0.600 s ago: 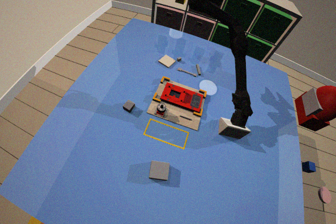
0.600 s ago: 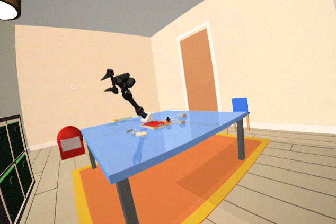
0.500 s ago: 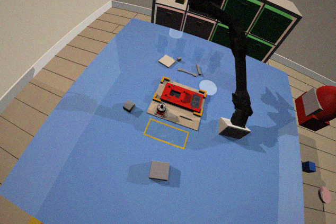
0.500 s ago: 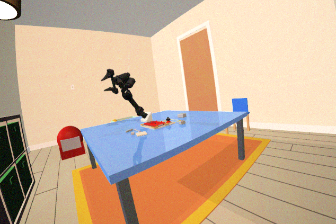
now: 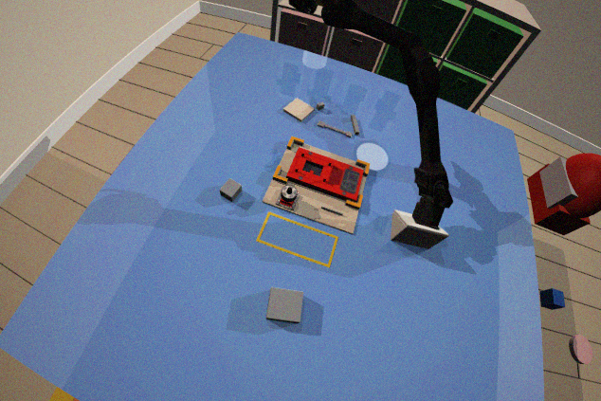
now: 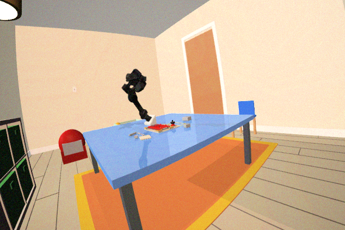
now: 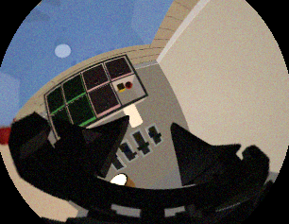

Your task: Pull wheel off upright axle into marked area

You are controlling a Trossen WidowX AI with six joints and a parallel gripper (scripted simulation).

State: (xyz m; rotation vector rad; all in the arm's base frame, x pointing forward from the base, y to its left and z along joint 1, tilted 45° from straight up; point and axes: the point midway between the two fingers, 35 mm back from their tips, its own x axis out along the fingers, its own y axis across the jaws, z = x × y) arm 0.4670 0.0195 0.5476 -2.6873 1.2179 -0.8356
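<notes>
Now: gripper tip 17 cm past the grey wheel, 45 cm to the right of it and 35 cm above it. Also, from my gripper tip: upright axle: 17 cm behind, 45 cm to the left, 36 cm below.
</notes>
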